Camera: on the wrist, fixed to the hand. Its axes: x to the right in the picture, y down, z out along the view.
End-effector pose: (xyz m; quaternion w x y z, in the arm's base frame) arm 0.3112 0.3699 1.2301 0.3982 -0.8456 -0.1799 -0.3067
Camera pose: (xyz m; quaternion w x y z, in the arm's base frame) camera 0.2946 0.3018 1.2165 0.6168 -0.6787 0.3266 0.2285
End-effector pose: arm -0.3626 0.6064 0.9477 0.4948 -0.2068 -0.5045 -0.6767
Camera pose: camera -0.3044 0.5712 0.9258 0.7597 -0.4985 -0.4175 -0.0015
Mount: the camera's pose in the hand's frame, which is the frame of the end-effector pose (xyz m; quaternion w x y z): -0.0255 0.0407 -0.0529 0.6907 0.1922 -0.1604 0.6785
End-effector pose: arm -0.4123 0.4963 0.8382 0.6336 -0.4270 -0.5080 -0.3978
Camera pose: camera -0.3623 0.4611 0.8012 0.7081 -0.5816 -0.2392 0.3212
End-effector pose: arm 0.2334 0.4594 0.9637 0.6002 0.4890 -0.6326 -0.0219
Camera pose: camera 0.2455 0.5266 0.9846 0.2339 0.0204 -0.8692 0.4352
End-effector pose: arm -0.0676 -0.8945 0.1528 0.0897 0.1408 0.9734 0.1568
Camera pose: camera -0.0451 -0.8799 0.2190 0.0846 0.8001 0.5925 -0.0405
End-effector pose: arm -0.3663 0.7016 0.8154 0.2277 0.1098 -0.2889 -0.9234
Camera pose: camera -0.3118 0.6587 0.7982 0.7163 -0.2245 -0.4880 -0.4454
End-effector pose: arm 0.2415 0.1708 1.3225 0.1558 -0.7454 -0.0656 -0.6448
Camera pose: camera 0.1998 0.1183 1.2978 0.6778 -0.6328 0.3115 -0.2075
